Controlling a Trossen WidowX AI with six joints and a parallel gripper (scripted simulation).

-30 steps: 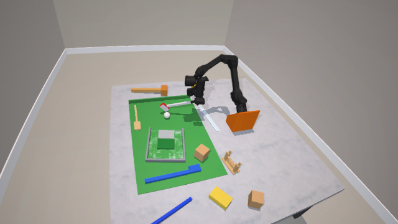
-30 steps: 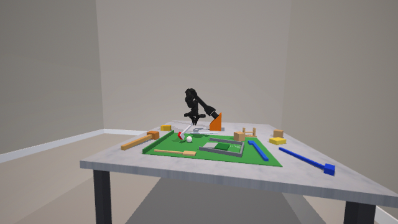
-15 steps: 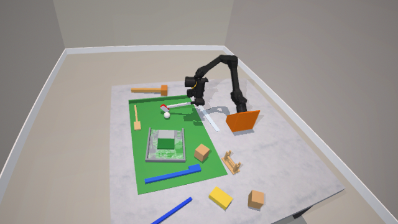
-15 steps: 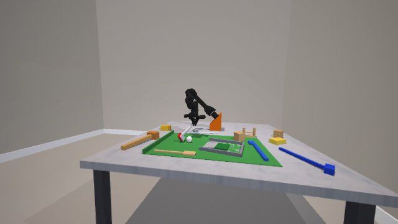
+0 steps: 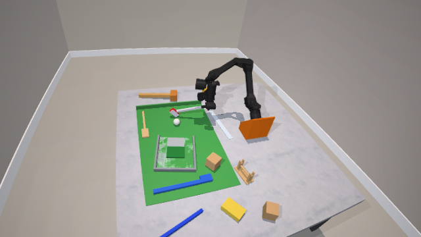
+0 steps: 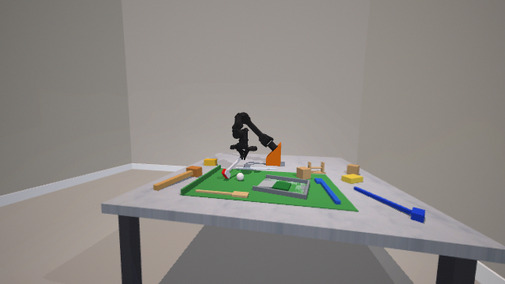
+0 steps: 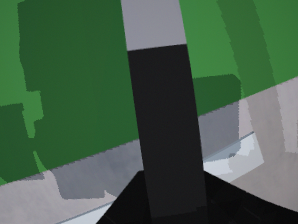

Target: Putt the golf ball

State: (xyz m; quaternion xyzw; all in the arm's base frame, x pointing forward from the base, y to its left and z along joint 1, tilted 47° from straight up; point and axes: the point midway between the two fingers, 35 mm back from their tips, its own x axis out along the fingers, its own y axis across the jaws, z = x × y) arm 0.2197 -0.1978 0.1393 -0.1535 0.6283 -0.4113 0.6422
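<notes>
Now: the red putter 110 mm ahead of my gripper tip, 40 mm to the right of it and 10 mm below it. From my gripper tip the other things lie so: wooden stand 500 mm to the left, 40 mm below; white golf ball 220 mm ahead, 10 mm to the left, 50 mm below; white strip 60 mm behind, 90 mm to the left, 70 mm below.
</notes>
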